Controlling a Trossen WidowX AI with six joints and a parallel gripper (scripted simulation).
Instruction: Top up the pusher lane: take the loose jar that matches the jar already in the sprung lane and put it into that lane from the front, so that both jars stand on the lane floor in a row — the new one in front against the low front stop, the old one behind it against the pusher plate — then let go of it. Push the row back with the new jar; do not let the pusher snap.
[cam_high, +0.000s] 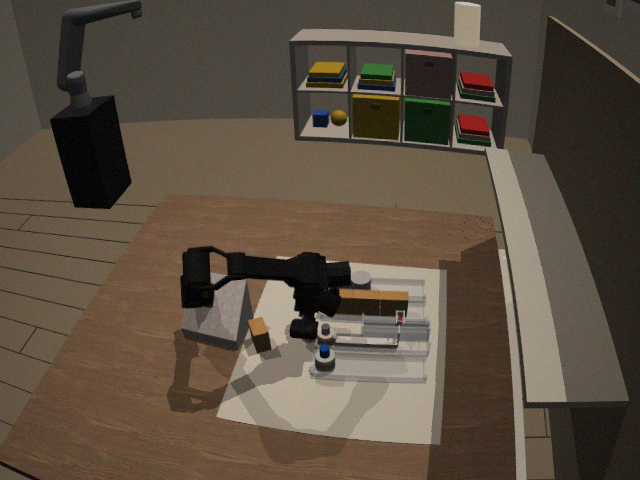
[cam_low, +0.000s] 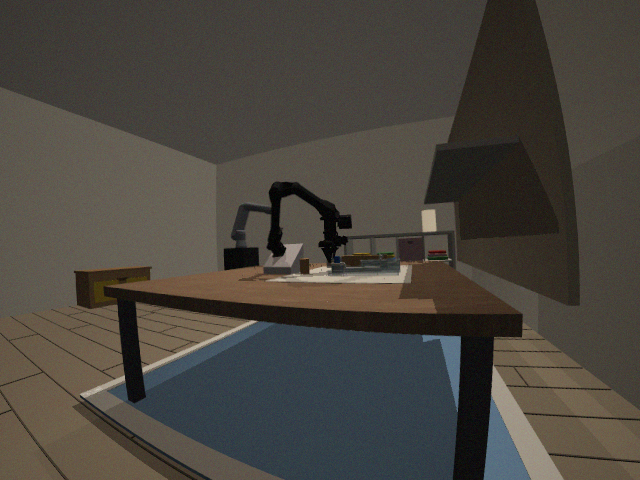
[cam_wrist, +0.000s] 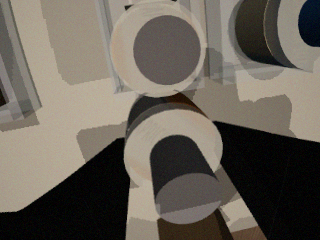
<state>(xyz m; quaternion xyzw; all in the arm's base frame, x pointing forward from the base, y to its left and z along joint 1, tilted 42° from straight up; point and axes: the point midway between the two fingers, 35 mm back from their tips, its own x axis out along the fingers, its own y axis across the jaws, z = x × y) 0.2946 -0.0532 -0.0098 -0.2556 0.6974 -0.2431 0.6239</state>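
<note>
My gripper tip is 50 mm short of the blue-lidded jar and 80 mm to the left of it. Also, from my gripper tip: orange box 130 mm behind, 20 mm to the right, 10 mm below; then clear sprung lane 190 mm ahead, 30 mm to the left, 30 mm below.
</note>
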